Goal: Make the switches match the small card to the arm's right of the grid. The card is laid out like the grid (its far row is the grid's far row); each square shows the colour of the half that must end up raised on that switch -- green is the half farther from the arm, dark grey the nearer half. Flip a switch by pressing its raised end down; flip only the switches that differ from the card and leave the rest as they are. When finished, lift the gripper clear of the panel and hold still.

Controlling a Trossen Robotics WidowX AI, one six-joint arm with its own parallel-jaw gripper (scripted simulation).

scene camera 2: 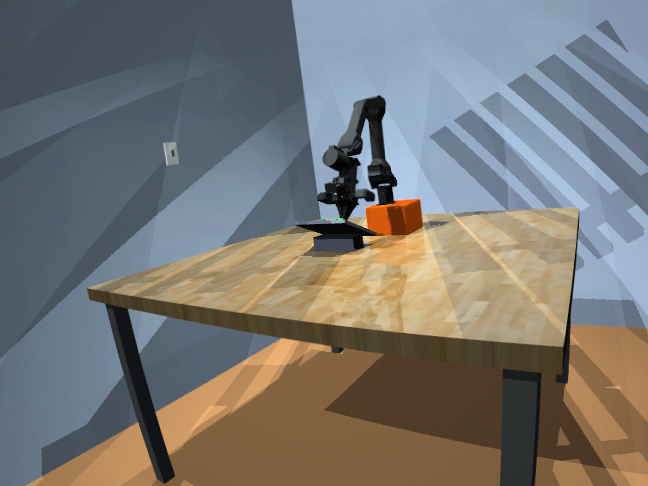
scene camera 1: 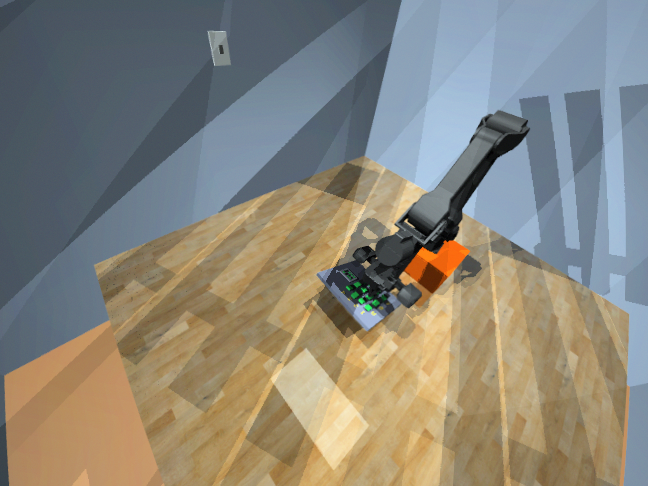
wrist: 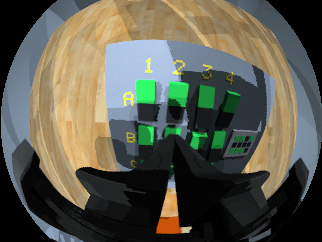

Labels:
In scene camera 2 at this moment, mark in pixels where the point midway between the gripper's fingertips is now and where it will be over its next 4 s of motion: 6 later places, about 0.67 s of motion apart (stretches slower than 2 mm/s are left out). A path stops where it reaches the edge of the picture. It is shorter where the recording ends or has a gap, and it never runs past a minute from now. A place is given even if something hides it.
My gripper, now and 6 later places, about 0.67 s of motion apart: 343, 223; 339, 205; 337, 219; 337, 222; 337, 223; 337, 223; 353, 206

